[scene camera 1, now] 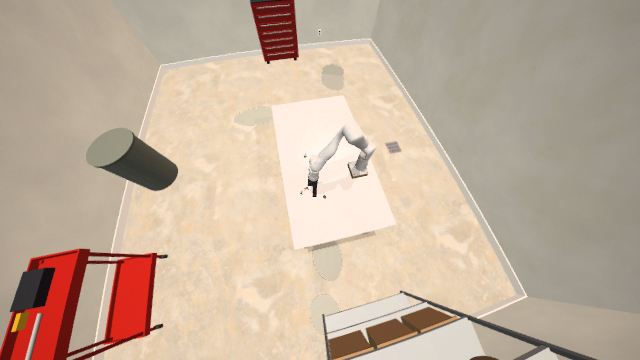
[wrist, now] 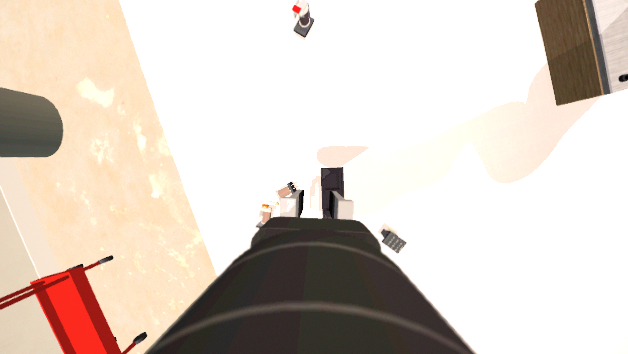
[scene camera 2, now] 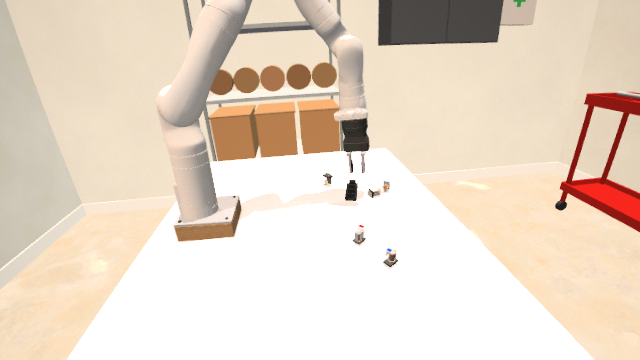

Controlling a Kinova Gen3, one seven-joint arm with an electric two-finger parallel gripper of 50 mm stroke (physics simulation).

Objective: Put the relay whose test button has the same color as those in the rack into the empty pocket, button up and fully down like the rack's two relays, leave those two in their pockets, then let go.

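Places are measured from the arm's base along level axes (x ahead, y left, z up), in metres.
Pixels of known places: gripper, between the fingertips: (scene camera 1: 312, 185) (wrist: 316, 200) (scene camera 2: 357, 171); arm's base, origin of its link: (scene camera 1: 360, 166) (scene camera 2: 201, 210).
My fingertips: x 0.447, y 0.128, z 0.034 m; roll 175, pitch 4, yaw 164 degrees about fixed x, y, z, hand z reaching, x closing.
For each thing: its top centre in the pictures, then the offset to it from my fingertips. Level surfaces: height alone.
- black rack, centre of its top: (wrist: 333, 203) (scene camera 2: 351, 186) 0.015 m back, 0.024 m left, 0.062 m down
- second orange-button relay, centre of its top: (wrist: 262, 219) (scene camera 2: 386, 183) 0.097 m ahead, 0.025 m left, 0.057 m down
- third relay, centre of its top: (wrist: 397, 245) (scene camera 2: 327, 173) 0.088 m back, 0.095 m left, 0.041 m down
- red-button relay, centre of its top: (wrist: 299, 2) (scene camera 2: 359, 227) 0.033 m back, 0.243 m right, 0.041 m down
- blue-button relay, centre of its top: (scene camera 2: 391, 248) 0.022 m ahead, 0.329 m right, 0.041 m down
- white table, height of its surface: 0.085 m down
My gripper (scene camera 2: 357, 170) (wrist: 316, 200) is open, with nothing between its fingers, above and beside the black rack (scene camera 2: 351, 191) (wrist: 332, 176). No relay shows in the rack's visible part; a finger hides some of it in the wrist view. A relay (scene camera 2: 373, 193) (wrist: 286, 190) with some orange lies tipped on the table beside the rack. A second orange-button relay (scene camera 2: 386, 186) (wrist: 266, 213) is beyond it. A third relay (scene camera 2: 327, 178) (wrist: 394, 240) on the rack's other side has its dark base upward. A red-button relay (scene camera 2: 359, 235) (wrist: 303, 20) and a blue-button relay (scene camera 2: 390, 257) stand upright.
The arm's base (scene camera 1: 358, 170) (scene camera 2: 207, 225) stands on the white table (scene camera 1: 345, 215) (scene camera 2: 300, 300). A shelf unit (scene camera 2: 280, 95) with boxes and round items is behind it. A red cart (scene camera 2: 620, 104) and a dark cylinder (scene camera 1: 150, 165) stand off the table.
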